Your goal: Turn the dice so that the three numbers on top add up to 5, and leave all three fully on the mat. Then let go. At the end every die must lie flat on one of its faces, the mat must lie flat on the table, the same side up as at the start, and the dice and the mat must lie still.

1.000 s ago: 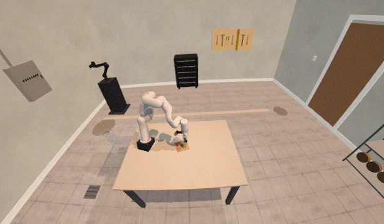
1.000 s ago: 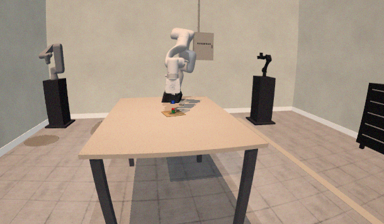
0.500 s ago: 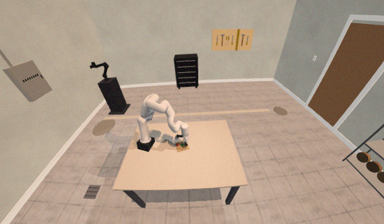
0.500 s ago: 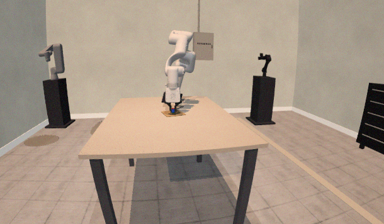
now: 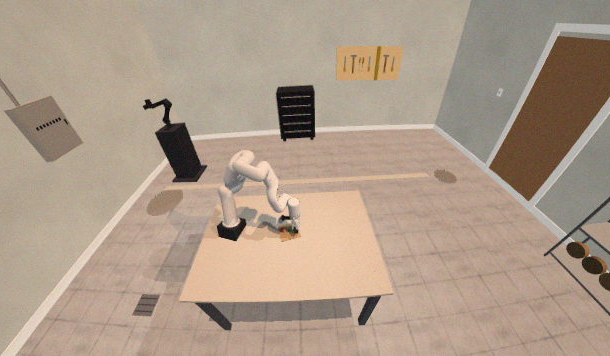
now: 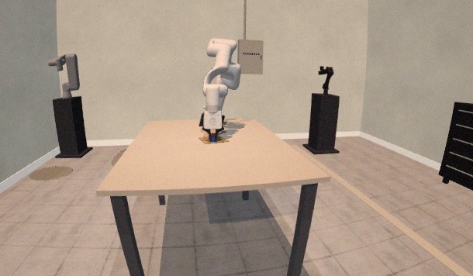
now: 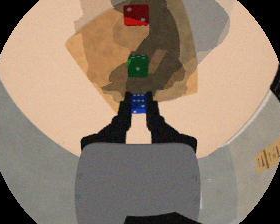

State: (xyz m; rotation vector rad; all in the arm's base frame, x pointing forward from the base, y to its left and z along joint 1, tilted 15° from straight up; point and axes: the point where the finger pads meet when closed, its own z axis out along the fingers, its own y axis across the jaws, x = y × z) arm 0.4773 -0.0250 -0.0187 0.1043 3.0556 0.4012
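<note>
Now: hand 10 mm above the blue die. From my hand the other things lie so: red die (100 mm behind, 10 mm to the left, 20 mm below); green die (50 mm behind, 20 mm below); brown mat (50 mm behind, 30 mm below).
</note>
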